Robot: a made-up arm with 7 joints.
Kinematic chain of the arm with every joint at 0, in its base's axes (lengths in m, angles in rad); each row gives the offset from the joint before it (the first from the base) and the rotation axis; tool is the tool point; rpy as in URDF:
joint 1: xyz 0 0 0.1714 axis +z
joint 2: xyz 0 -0.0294 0.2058 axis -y
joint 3: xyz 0 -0.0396 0.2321 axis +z
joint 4: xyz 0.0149 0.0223 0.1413 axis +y
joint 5: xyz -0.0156 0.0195 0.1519 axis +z
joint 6: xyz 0 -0.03 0.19 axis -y
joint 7: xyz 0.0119 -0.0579 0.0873 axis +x
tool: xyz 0 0 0 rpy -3.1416 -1.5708 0
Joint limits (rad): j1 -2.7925..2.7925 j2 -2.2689..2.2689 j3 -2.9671..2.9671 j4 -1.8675..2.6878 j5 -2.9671..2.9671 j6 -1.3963..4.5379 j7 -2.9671..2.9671
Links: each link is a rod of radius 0.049 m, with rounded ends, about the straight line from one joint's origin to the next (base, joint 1, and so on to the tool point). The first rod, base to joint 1, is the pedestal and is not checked.
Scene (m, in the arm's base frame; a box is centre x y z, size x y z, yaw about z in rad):
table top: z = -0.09
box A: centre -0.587 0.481 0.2 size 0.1 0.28 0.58 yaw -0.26
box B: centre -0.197 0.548 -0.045 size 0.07 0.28 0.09 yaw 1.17
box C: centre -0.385 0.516 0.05 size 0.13 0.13 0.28 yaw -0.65
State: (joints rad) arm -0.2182 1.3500 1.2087 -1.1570 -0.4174 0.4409 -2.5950
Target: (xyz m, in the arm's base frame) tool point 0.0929 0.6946 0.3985
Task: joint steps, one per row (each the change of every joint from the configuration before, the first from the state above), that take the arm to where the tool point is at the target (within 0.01 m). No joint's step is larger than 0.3 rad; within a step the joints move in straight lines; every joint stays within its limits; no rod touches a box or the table.
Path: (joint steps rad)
1: -0.2500 -0.2182 -0.0437 -0.1047 0.0022 0.2173 0.0066
2: -0.2499 -0.2182 -0.0436 -0.1047 0.0022 0.2174 0.0066
3: -0.2500 -0.2182 -0.0437 -0.1047 0.0022 0.2173 0.0066
4: -0.2500 -0.2182 -0.0436 -0.1047 0.0023 0.2173 0.0066
5: -0.2627 0.1762 -0.2297 0.2335 -0.0443 -0.2637 -0.0088
6: -0.2628 0.1762 -0.2297 0.2335 -0.0442 -0.2636 -0.0088
7: -0.2628 0.1762 -0.2296 0.2335 -0.0442 -0.2637 -0.0088

